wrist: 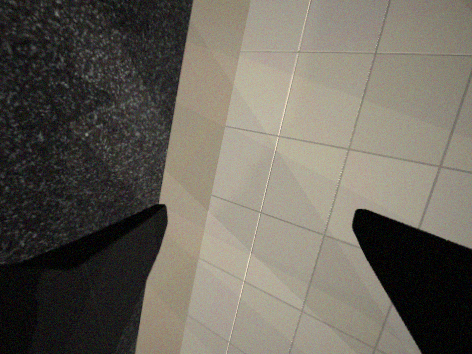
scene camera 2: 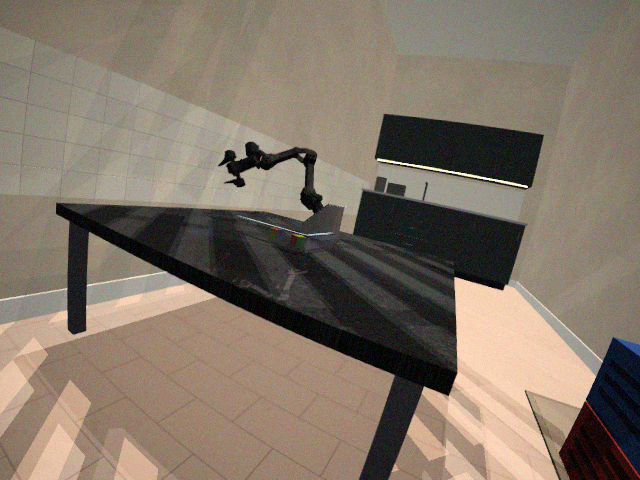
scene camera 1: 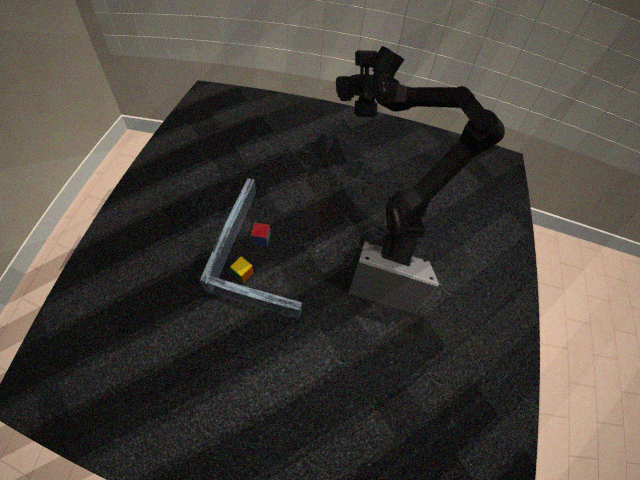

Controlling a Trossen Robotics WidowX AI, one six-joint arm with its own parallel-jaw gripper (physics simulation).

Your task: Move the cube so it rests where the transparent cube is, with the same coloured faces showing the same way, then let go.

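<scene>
One cube has a red top and a blue side in scene camera 1. The other cube shows yellow, orange and green faces there. It sits near the inner corner of two low walls, turned at an angle to the first. Both cubes are on the table, apart from each other. Which of them is the transparent one cannot be told for certain. My gripper is open and empty, high above the far side of the table and well away from both cubes.
Two low pale walls meet in an L beside the cubes on the dark table. The arm's grey base block stands to the right of the cubes in scene camera 1. A tiled wall rises beyond the table's far edge.
</scene>
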